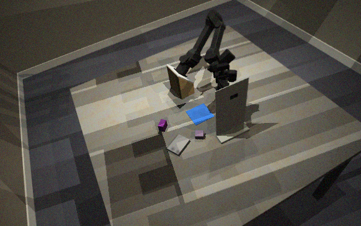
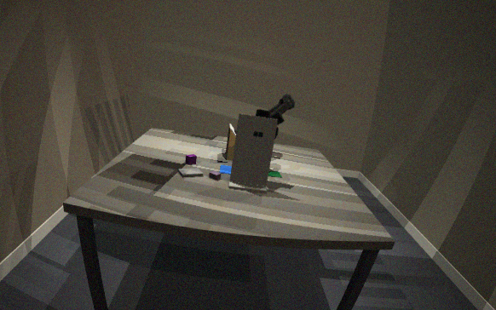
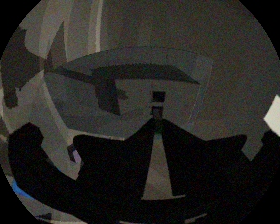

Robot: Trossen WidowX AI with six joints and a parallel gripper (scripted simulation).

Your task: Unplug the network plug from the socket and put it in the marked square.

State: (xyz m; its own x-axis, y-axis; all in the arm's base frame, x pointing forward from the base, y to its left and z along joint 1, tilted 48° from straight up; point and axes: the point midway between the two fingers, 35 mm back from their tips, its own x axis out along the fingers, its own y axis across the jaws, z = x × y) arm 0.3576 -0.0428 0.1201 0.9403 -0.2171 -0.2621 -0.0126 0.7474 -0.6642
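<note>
The blue marked square is 150 mm behind my gripper tip, 80 mm to the right of it and 250 mm below it. From my gripper tip the other things lie so: green flat piece (160 mm behind, 130 mm to the left, 250 mm below); network plug (right at my gripper tip); grey upright panel (50 mm ahead, 100 mm below).
</note>
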